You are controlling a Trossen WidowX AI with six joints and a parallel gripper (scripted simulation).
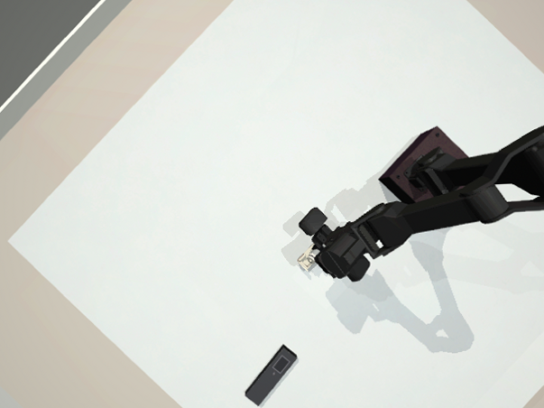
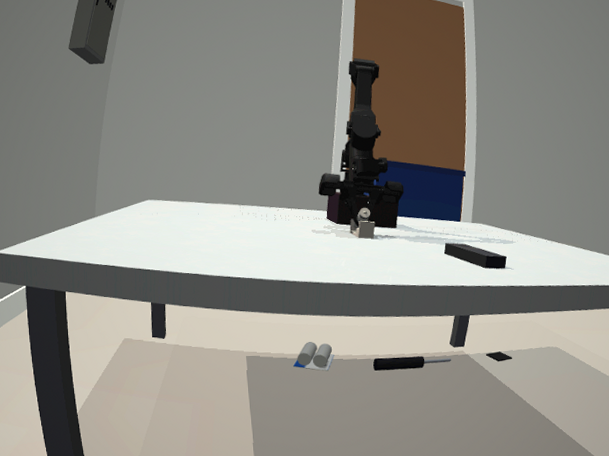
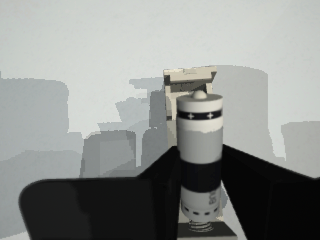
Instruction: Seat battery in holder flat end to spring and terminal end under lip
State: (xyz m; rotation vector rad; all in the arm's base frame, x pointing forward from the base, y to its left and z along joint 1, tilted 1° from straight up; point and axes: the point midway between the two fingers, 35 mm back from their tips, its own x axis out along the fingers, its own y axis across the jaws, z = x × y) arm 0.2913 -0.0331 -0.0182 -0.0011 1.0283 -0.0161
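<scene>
Right now the battery is 1 cm above my gripper tip. The rest, counted from my gripper tip: screwdriver 31 cm ahead, 7 cm to the left, 22 cm below; then black flat box 31 cm ahead, 15 cm to the left, 1 cm below.
</scene>
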